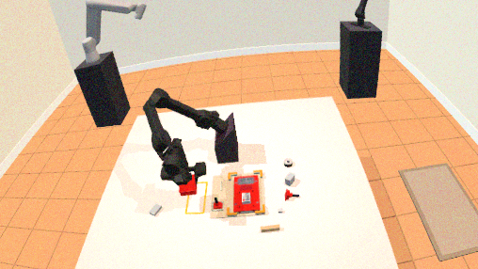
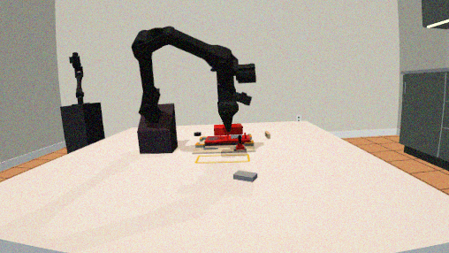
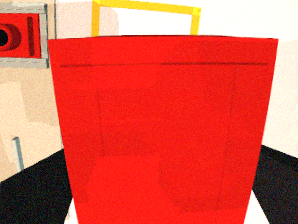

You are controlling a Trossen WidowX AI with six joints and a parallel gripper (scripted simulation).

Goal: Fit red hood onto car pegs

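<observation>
The grey engine block is 24 cm to the left of my gripper tip, 8 cm below it and 2 cm ahead of it. From my gripper tip the other things lie so: orange-cornered jig 21 cm to the left, 9 cm below, 2 cm behind; then red hood right at my gripper tip; then wooden block 33 cm to the left, 17 cm ahead, 9 cm below.
</observation>
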